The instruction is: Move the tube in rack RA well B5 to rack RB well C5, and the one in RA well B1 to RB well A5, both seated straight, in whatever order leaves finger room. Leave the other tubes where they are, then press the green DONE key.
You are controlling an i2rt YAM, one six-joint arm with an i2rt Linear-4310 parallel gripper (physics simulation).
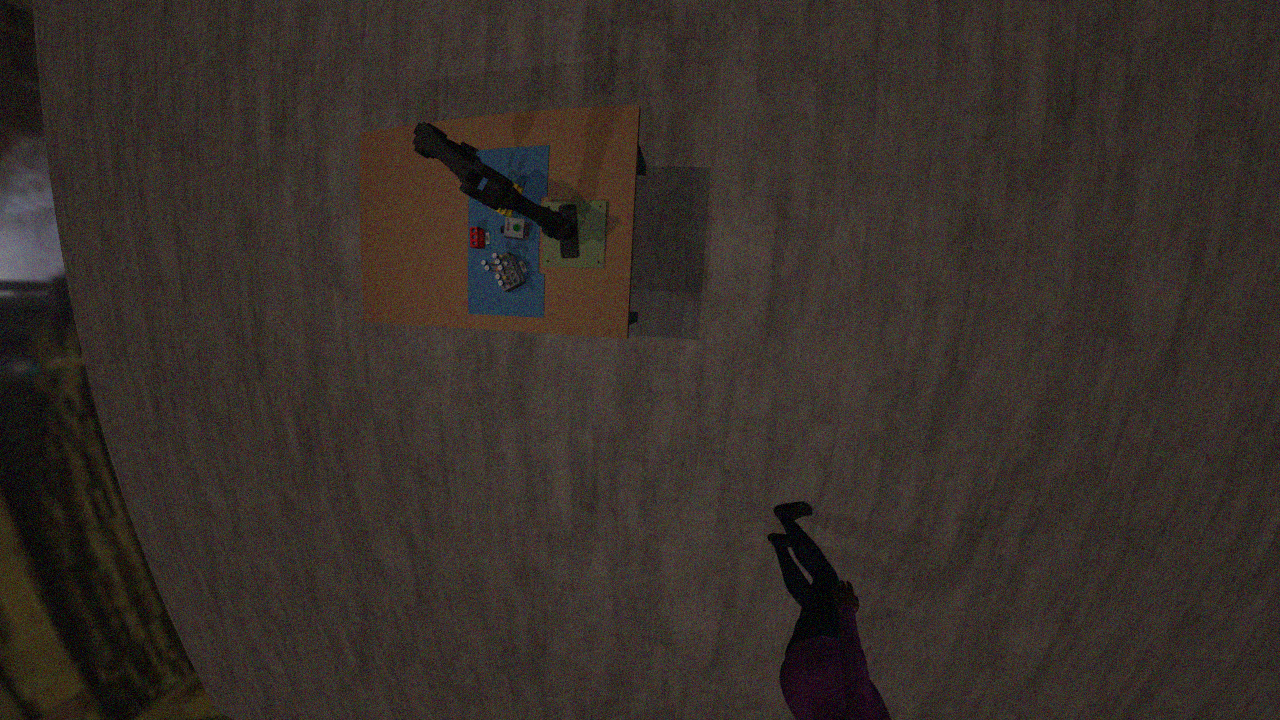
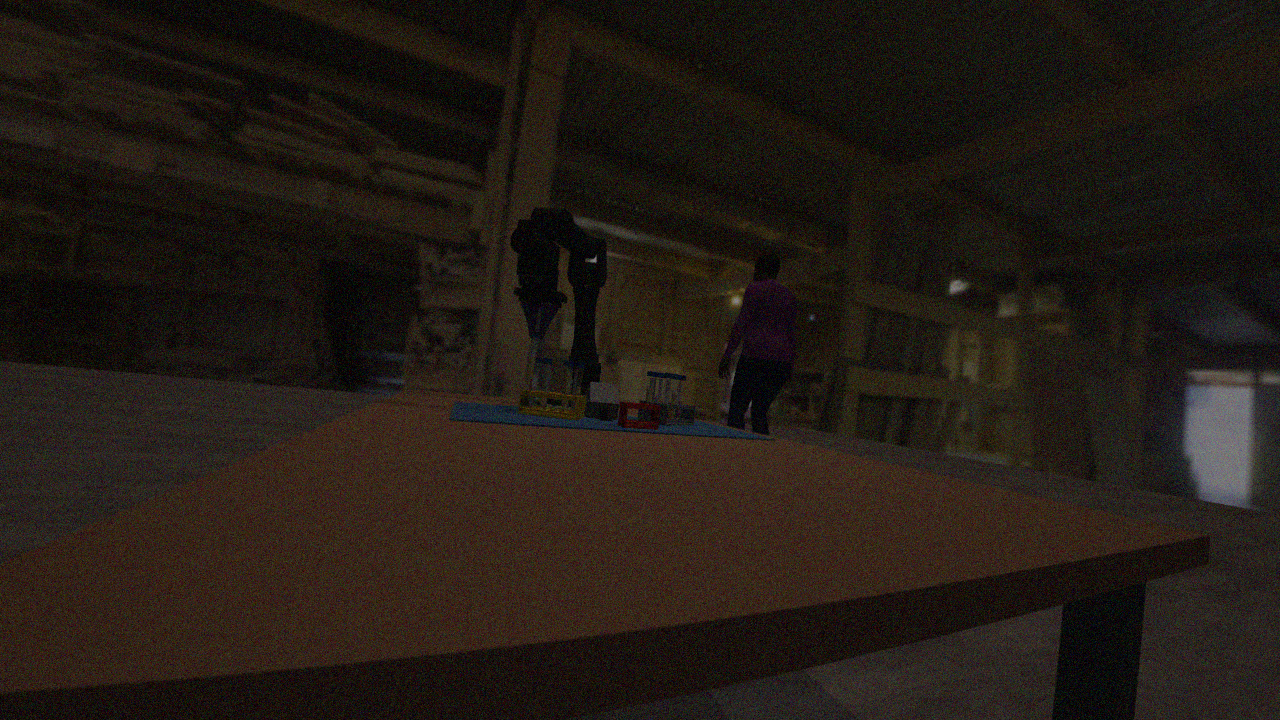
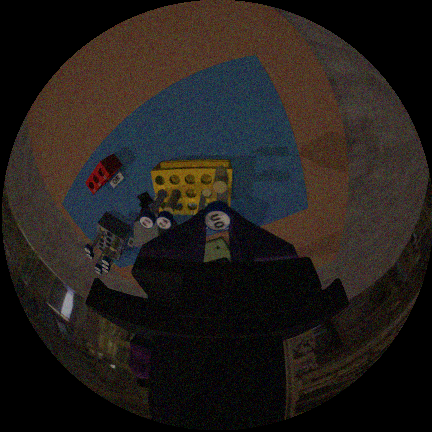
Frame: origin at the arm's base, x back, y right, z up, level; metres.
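Where they show: gripper, fingertip midpoint: (image 2: 536, 338) (image 3: 217, 214); arm's base, origin of the base link: (image 1: 569, 231).
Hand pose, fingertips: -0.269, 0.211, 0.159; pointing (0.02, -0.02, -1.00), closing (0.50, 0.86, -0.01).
Note:
Things, the pixels of their top centre, and the offset from my fingertips, as dx, dy, dz. "pt": a spot on its surface instead. Level surfaces: height alone.
- blue-capped tube, surface spot: (image 3: 217, 219) pt -0.004, +0.003, +0.013
- yellow rack, middle of its top: (image 3: 190, 193) (image 2: 554, 393) (image 1: 502, 195) +0.016, -0.059, -0.114
- pale tube shape, middle of its top: (image 3: 202, 223) (image 2: 547, 358) +0.029, -0.038, -0.039
- green key, surface spot: (image 1: 516, 227) pt +0.083, -0.192, -0.095
- small red rack, middle of its top: (image 2: 640, 403) (image 3: 95, 178) (image 1: 473, 237) -0.119, -0.206, -0.114
- blue mat, its level: dz -0.164
- pale box, middle of its top: (image 3: 149, 247) (image 2: 602, 382) (image 1: 508, 226) +0.058, -0.188, -0.080
- orange table, its level: dz -0.167
My gripper (image 2: 537, 336) (image 3: 217, 214) is shut on a blue-capped tube (image 3: 217, 219), its cap between the fingertips. The tube hangs over the right end of the yellow rack (image 2: 552, 414) (image 3: 182, 185); whether its tip is in a well is unclear. Two blue-capped tubes (image 3: 146, 221) (image 3: 163, 221) stand at that rack's left side. Another pale tube shape (image 3: 206, 193) shows beside the held one, partly hidden by the fingers. A grey rack (image 1: 512, 269) (image 3: 113, 224) holds several capped tubes. Rack labels are not readable. The green key (image 1: 516, 227) sits on a pale box between the racks.
A small red rack (image 1: 477, 237) (image 2: 639, 414) (image 3: 103, 173) lies on the blue mat (image 1: 506, 304) (image 3: 235, 100), near the mat's edge. The pale box (image 2: 604, 394) (image 3: 144, 234) stands close to the yellow rack. The orange table (image 1: 411, 268) surrounds the mat. A person (image 1: 823, 653) (image 2: 765, 331) stands beyond the table.

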